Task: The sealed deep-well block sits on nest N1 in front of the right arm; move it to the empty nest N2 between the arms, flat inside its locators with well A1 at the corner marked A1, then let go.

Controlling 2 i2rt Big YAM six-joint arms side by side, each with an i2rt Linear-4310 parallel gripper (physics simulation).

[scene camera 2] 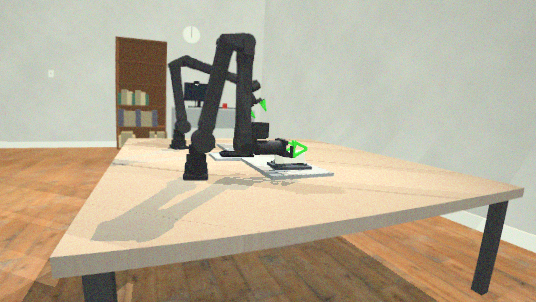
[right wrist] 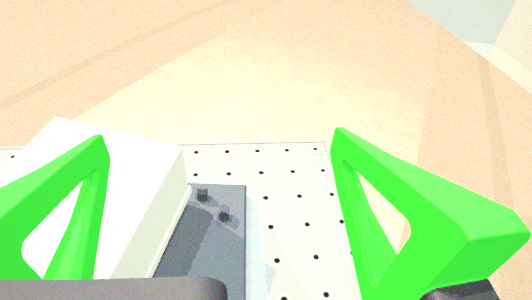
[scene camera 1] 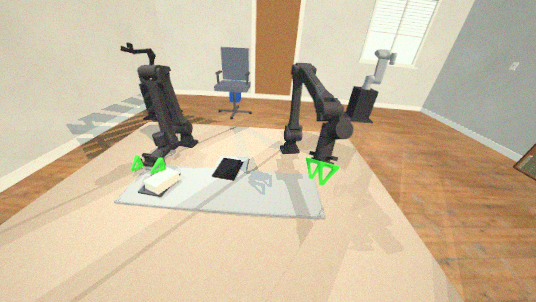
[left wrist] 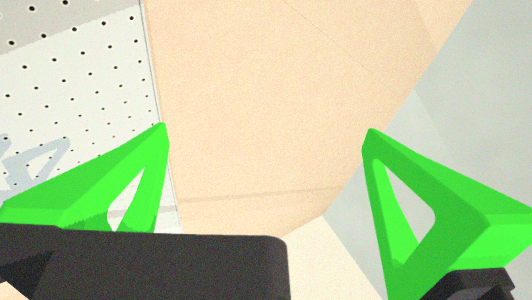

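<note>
The white sealed block [scene camera 1: 162, 182] [scene camera 2: 290, 159] [right wrist: 145, 160] is on the dark nest N1 [scene camera 1: 150, 192] [scene camera 2: 300, 167] [right wrist: 215, 255]; in the right wrist view it looks turned relative to the nest, with two small locators showing beside it. Its A1 corner cannot be told. The dark nest N2 [scene camera 1: 228, 169] [scene camera 2: 235, 154] is empty, right of the block in scene camera 1. My right gripper [scene camera 1: 147, 165] [scene camera 2: 298, 149] [right wrist: 221, 142] is open and empty beside and above the block, one finger overlapping it in the wrist view. My left gripper [scene camera 1: 318, 180] [scene camera 2: 259, 113] [left wrist: 267, 135] is open and empty, far from both nests.
A light perforated board [scene camera 1: 265, 200] [scene camera 2: 320, 174] [left wrist: 100, 65] [right wrist: 300, 210] lies on the wooden table [scene camera 1: 225, 250] [scene camera 2: 400, 185] [left wrist: 260, 75] [right wrist: 280, 90]. N1 stands near one end of the board. A chair [scene camera 1: 234, 65] stands behind the table.
</note>
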